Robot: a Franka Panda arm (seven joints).
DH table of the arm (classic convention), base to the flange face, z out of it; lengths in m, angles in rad. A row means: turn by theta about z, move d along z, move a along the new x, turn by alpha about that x. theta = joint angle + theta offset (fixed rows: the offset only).
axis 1: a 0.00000, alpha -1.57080, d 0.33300, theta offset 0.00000
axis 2: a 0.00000, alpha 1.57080, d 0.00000, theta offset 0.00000
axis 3: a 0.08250, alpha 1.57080, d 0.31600, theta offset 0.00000
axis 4: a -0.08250, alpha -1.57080, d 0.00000, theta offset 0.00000
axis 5: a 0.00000, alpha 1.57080, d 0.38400, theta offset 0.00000
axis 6: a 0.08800, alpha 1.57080, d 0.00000, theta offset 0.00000
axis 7: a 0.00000, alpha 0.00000, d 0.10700, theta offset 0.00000
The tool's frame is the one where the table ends.
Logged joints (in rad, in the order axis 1, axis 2, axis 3, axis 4, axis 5, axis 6, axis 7), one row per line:
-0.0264, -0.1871, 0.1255, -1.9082, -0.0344, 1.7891, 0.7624
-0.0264, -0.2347, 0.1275, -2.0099, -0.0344, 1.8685, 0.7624
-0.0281, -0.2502, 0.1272, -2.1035, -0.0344, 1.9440, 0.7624
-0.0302, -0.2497, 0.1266, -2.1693, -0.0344, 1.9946, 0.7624
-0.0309, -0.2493, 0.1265, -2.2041, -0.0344, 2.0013, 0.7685
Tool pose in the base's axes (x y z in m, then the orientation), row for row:
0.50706, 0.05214, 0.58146, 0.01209, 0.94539, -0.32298, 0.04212
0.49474, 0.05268, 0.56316, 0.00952, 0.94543, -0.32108, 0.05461
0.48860, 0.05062, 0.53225, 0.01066, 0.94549, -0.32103, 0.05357
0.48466, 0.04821, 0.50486, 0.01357, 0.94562, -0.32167, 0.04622
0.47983, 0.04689, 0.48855, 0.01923, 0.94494, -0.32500, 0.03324
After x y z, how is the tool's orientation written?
As a quaternion, w x y z.
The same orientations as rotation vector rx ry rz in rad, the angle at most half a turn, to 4 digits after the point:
2.9474, -1.0069, 0.1313
2.9523, -1.0026, 0.1705
2.9504, -1.0018, 0.1672
2.9454, -1.0019, 0.1440
2.9328, -1.0087, 0.1032

